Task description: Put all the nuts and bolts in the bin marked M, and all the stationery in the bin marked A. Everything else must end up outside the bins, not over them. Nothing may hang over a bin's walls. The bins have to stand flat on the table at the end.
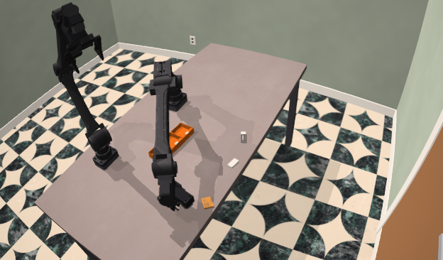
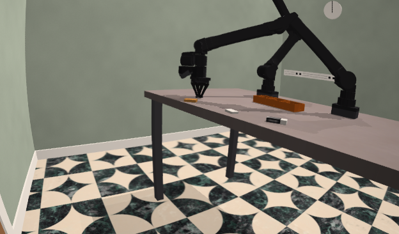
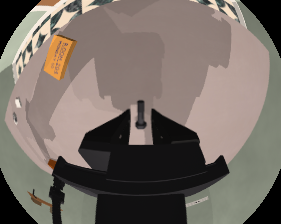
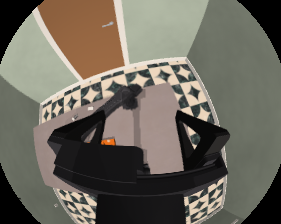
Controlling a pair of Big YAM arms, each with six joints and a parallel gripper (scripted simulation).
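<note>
Right now the black bolt is 1 cm behind my left hand. Round my left hand: orange notepad: 9 cm ahead, 10 cm to the left, 1 cm below; brass nut: 27 cm behind, 18 cm to the left; white eraser: 5 cm ahead, 34 cm to the left, 1 cm below.
</note>
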